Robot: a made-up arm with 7 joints. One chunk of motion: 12 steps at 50 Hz.
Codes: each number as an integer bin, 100 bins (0 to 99) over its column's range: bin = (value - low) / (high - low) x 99, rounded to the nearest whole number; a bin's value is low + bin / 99 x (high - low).
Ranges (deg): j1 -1.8..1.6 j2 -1.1..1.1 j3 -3..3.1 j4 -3.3..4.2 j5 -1.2..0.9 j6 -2.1..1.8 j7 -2.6..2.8
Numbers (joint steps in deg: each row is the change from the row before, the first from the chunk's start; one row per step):
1: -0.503 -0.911 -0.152 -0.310 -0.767 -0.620 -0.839
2: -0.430 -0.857 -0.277 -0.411 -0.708 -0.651 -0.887
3: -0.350 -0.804 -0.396 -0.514 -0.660 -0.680 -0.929
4: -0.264 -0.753 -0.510 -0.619 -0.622 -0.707 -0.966
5: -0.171 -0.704 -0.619 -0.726 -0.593 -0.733 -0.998
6: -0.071 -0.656 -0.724 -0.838 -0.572 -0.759 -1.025
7: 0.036 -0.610 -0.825 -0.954 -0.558 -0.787 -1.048
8: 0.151 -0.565 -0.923 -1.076 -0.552 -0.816 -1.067
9: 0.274 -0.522 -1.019 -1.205 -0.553 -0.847 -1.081
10: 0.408 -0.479 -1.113 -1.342 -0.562 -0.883 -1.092
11: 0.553 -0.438 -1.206 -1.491 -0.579 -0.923 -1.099
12: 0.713 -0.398 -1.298 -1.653 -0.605 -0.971 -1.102
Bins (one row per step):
1: 38 9 46 39 20 38 32
2: 40 11 44 38 23 37 31
3: 42 13 42 37 25 36 31
4: 45 16 40 35 27 35 30
5: 47 18 39 34 29 35 29
6: 50 20 37 32 30 34 29
7: 53 22 35 31 30 33 28
8: 57 24 34 29 31 33 28
9: 60 26 32 28 31 32 28
10: 64 28 31 26 30 31 28
11: 69 30 29 24 29 30 28
12: 73 32 28 22 28 29 27

